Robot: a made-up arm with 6 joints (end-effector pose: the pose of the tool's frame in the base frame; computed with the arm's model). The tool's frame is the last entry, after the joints.
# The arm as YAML. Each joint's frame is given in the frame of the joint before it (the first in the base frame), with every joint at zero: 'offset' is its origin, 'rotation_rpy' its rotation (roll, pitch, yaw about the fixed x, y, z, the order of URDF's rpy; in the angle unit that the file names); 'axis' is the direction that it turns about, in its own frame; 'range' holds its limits. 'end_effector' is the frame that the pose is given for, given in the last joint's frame.
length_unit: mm
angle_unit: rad
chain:
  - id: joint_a
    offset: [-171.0, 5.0, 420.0]
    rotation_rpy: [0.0, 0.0, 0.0]
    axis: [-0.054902, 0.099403, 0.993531]
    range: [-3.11, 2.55]
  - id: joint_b
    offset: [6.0, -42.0, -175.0]
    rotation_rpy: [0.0, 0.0, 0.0]
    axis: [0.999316, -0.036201, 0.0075]
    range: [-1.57, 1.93]
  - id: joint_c
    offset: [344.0, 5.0, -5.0]
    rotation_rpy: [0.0, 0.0, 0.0]
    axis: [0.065, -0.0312, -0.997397]
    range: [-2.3, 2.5]
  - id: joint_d
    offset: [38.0, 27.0, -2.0]
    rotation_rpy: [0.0, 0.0, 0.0]
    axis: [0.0, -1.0, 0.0]
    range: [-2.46, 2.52]
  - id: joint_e
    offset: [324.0, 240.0, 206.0]
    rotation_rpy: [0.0, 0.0, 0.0]
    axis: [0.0, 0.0, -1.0]
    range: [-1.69, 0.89]
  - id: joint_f
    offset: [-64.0, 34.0, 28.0]
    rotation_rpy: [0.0, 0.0, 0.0]
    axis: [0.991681, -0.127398, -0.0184]
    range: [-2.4, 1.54]
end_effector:
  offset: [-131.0, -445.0, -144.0]
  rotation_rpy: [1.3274, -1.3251, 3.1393]
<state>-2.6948 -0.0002 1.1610 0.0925 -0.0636 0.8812</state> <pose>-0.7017 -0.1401 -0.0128 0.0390 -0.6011 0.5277</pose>
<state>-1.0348 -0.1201 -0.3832 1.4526 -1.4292 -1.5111</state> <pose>-0.4011 0.1580 0.7399 0.4473 1.7237 -0.4188</pose>
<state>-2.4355 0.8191 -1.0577 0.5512 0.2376 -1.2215</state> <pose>-0.6707 0.3010 0.4606 1.4021 0.0866 1.0014</pose>
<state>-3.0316 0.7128 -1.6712 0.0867 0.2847 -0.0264</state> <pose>-0.5791 -0.0044 0.3231 1.1978 0.5994 1.6377</pose>
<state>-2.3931 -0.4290 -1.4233 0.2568 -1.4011 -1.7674</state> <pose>-0.0756 -0.4552 0.8977 1.4300 2.6817 -0.0423</pose>
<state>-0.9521 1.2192 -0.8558 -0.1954 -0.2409 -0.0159</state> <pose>0.1801 -0.5683 0.4159 0.0467 -1.2302 -2.1911</pose>
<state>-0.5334 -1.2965 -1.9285 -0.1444 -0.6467 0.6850</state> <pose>-0.0382 -0.2974 -0.1083 -1.0471 0.0069 0.5273</pose>
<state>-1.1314 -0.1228 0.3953 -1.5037 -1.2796 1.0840</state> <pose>0.0785 -0.1669 -0.0874 0.2929 1.2560 -1.7450</pose>
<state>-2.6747 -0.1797 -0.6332 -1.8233 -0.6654 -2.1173</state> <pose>-0.4704 -0.8910 -0.1330 -1.5336 -0.6578 -0.7857</pose>
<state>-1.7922 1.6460 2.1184 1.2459 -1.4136 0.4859</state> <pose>-0.6132 -0.0715 -0.1586 0.5813 -1.0457 2.3126</pose>
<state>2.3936 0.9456 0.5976 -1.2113 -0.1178 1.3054</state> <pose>-0.7243 0.0284 0.3731 -1.9626 0.2298 0.6804</pose>
